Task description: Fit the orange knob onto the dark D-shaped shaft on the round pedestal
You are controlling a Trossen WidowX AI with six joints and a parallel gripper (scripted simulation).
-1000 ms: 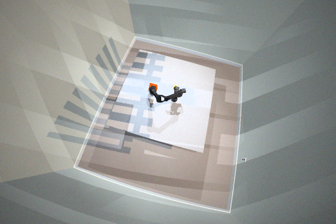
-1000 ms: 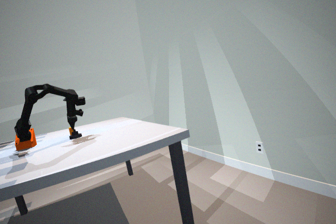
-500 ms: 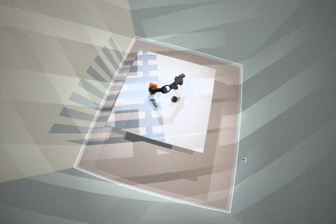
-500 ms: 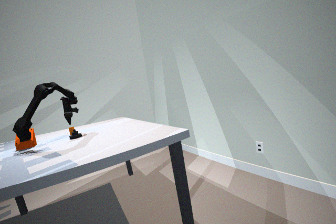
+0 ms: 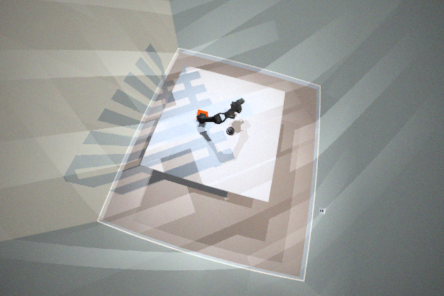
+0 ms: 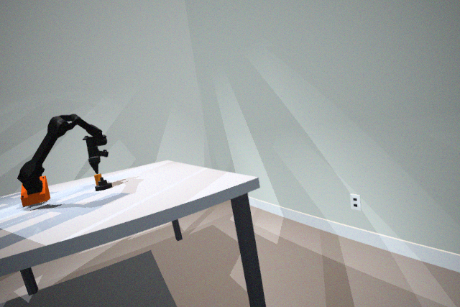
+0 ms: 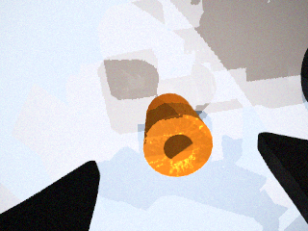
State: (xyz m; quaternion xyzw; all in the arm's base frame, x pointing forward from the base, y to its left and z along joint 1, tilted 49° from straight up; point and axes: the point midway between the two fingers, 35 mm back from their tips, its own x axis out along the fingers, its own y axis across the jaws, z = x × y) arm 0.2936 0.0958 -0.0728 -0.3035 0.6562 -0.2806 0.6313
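My gripper tip is 4 cm above the orange knob. From my gripper tip the other things lie so: dark round pedestal 3 cm ahead, 18 cm to the right, 4 cm below.
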